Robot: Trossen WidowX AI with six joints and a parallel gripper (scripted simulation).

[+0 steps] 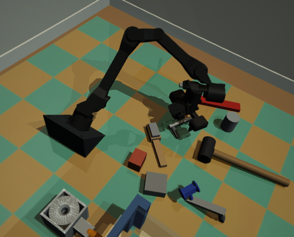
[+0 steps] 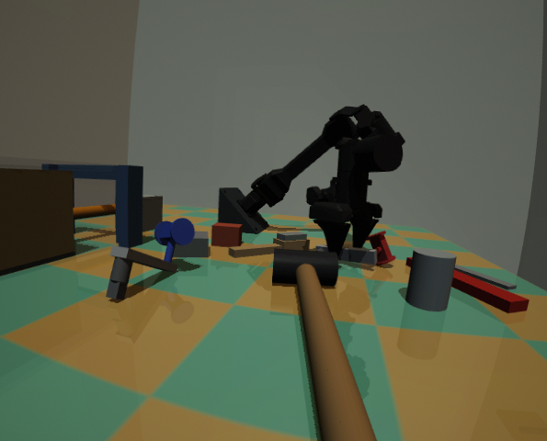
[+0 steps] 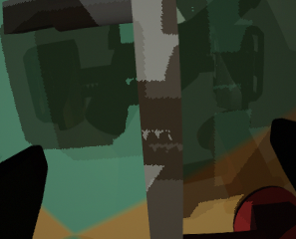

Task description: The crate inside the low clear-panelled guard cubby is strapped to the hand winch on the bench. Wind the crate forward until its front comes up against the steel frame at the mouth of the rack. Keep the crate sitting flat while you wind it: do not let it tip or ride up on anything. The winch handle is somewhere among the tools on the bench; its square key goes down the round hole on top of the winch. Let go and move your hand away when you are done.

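The red-knobbed winch handle is 10 mm to the left of my gripper tip and 10 mm above it. Round my gripper tip: red cylindrical grip: 10 mm behind, 60 mm to the left, 20 mm above; red bar: 50 mm ahead, 190 mm to the left, 10 mm below; brush: 40 mm behind, 150 mm to the right.
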